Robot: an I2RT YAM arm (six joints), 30 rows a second.
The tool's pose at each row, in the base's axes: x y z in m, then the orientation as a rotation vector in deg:
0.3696, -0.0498, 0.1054, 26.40, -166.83, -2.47
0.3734, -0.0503, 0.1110, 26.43, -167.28, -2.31
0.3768, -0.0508, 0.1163, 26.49, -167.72, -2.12
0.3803, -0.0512, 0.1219, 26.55, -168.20, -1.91
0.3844, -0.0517, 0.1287, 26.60, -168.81, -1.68
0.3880, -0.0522, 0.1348, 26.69, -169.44, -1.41
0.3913, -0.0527, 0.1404, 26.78, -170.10, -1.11
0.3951, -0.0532, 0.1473, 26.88, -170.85, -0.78
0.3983, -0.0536, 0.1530, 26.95, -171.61, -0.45
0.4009, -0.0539, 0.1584, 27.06, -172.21, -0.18
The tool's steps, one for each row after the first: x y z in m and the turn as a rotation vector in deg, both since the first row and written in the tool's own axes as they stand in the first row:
-0.0024, -0.0013, -0.0062, 0.18, -0.42, 0.03
-0.0044, -0.0025, -0.0121, 0.38, -0.84, 0.04
-0.0065, -0.0036, -0.0183, 0.59, -1.29, 0.06
-0.0089, -0.0049, -0.0257, 0.84, -1.87, 0.10
-0.0110, -0.0061, -0.0324, 1.12, -2.47, 0.11
-0.0129, -0.0073, -0.0385, 1.42, -3.09, 0.13
-0.0150, -0.0085, -0.0461, 1.76, -3.80, 0.15
-0.0168, -0.0095, -0.0523, 2.09, -4.52, 0.20
-0.0181, -0.0103, -0.0581, 2.36, -5.10, 0.19

